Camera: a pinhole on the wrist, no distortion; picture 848 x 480 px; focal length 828.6 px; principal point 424.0 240.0 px. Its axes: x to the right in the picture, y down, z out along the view. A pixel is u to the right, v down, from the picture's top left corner.
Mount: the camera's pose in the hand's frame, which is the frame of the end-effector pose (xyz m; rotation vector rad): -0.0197 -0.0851 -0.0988 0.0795 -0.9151 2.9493
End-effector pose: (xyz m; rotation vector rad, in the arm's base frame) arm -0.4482 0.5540 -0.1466 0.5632 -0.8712 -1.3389
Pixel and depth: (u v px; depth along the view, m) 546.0 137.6 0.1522
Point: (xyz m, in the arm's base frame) -0.5712 0.5667 -0.2539
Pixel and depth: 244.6 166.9 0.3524
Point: -0.7675 0.4655 -0.2194
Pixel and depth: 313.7 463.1 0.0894
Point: -0.5088 0.5281 -0.2936
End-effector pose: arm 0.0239 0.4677 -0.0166 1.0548 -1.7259 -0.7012
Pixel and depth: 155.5 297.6 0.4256
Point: -0.0879 0.1864 -0.3372
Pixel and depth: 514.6 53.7 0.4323
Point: -0.1771 0.3914 -0.3584
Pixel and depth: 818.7 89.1 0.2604
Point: -0.0301 0.4959 -0.2850
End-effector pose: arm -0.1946 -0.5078 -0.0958 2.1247 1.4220 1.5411
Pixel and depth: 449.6 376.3 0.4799
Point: -0.2419 -0.2038 -0.4798
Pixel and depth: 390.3 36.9 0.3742
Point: -0.1170 -0.2797 -0.3389
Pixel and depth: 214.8 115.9 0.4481
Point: -0.1213 -0.1548 -0.3322
